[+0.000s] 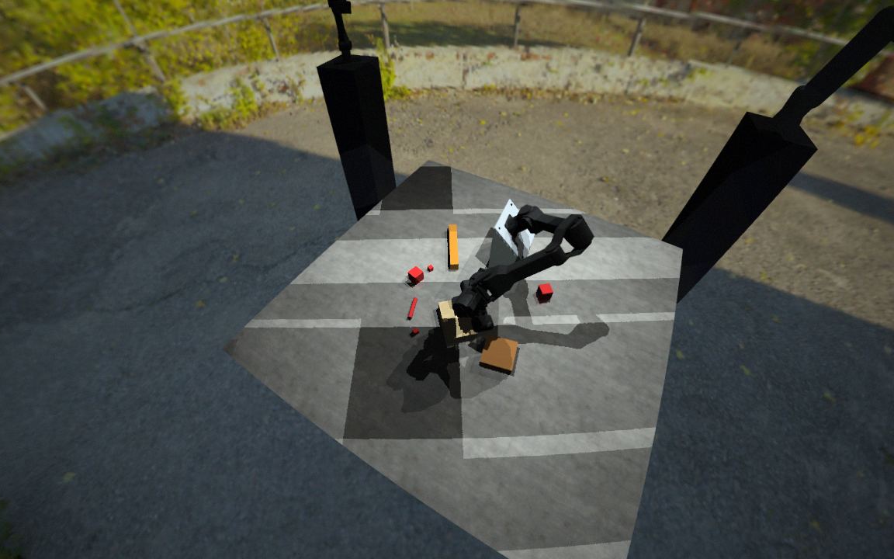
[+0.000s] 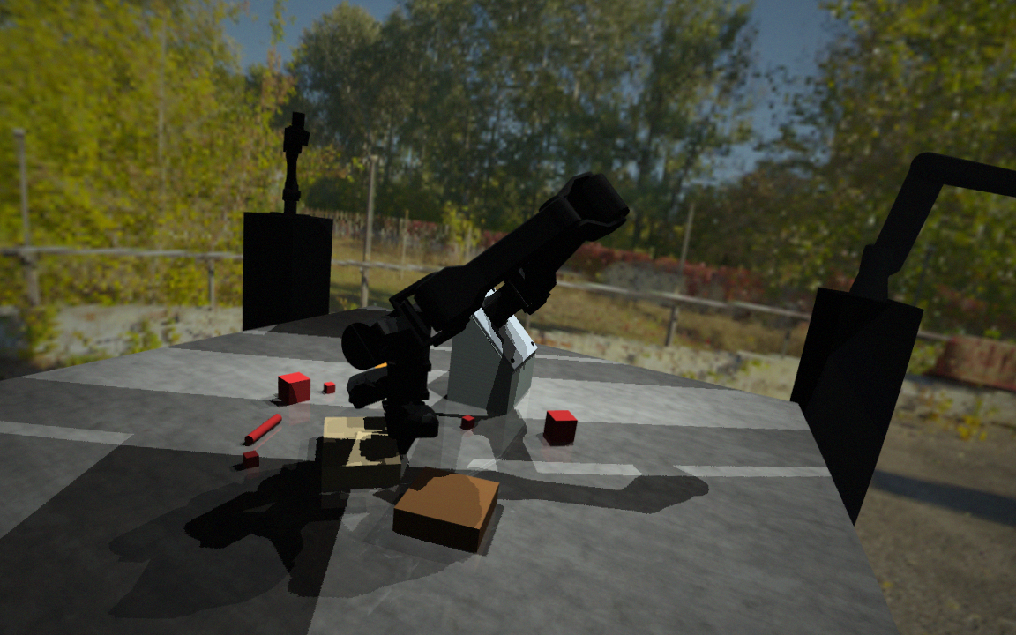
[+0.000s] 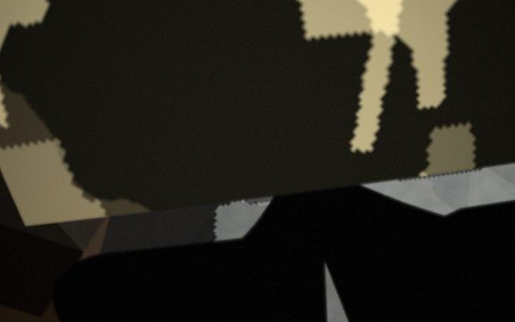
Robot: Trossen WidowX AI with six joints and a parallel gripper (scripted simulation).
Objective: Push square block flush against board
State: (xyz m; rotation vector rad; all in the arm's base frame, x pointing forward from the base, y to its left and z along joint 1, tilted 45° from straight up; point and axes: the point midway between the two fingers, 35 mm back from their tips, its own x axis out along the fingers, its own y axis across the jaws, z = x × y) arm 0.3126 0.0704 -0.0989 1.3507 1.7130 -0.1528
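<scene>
The tan board lies 50 mm to the right of my gripper tip, 40 mm ahead of it and 10 mm above it. The rest, counted from my gripper tip: orange bar (280 mm behind, 190 mm to the right, 10 mm above); brown square block (120 mm to the left, 100 mm ahead, 10 mm above); red rod (210 mm to the right, 50 mm ahead).
</scene>
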